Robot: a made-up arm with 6 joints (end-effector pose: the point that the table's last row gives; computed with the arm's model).
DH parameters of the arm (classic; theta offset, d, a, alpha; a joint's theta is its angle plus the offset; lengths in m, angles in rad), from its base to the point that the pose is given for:
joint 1: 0 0.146 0 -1.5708
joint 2: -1.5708 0 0.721 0
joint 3: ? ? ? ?
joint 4: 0 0.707 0 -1.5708
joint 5: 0 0 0 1.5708
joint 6: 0 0.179 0 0
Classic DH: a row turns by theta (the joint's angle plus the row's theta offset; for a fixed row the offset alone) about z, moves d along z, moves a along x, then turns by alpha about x.
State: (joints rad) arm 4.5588 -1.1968 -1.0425 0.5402 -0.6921 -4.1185
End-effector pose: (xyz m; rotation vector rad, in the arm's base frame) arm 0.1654 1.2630 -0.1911 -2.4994 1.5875 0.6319
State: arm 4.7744 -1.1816 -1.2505 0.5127 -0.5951 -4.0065
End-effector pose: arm -0.0919 1.1544 -0.2862 2.6670 -1.5541 -0.5113
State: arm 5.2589 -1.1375 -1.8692 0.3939 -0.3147 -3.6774
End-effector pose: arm -0.3684 0.6205 -0.4274 2.6762 -1.2505 0.0947
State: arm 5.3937 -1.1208 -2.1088 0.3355 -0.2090 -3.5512
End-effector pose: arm -0.3250 0.4275 -0.4160 2.6887 -1.1661 0.3261
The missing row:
joint 3: 1.5708 0.029 0 1.5708
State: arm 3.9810 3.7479 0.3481 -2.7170 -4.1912 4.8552
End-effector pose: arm 0.5305 0.6435 -0.9191 1.8405 -0.8874 -0.8785
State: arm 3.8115 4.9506 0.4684 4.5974 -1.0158 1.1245
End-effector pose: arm 1.1299 0.6652 0.8497 1.4610 -0.5039 2.3647
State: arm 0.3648 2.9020 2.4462 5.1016 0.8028 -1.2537
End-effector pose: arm -0.4058 -0.2514 -0.0214 0.7745 0.6276 -1.5830
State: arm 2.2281 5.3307 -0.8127 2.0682 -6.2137 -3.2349
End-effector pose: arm 0.8575 -1.1764 0.3871 1.8443 0.1885 0.6975
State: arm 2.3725 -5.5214 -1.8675 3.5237 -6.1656 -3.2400
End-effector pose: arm 0.2022 -0.2252 1.0471 1.4159 -0.7620 2.2521
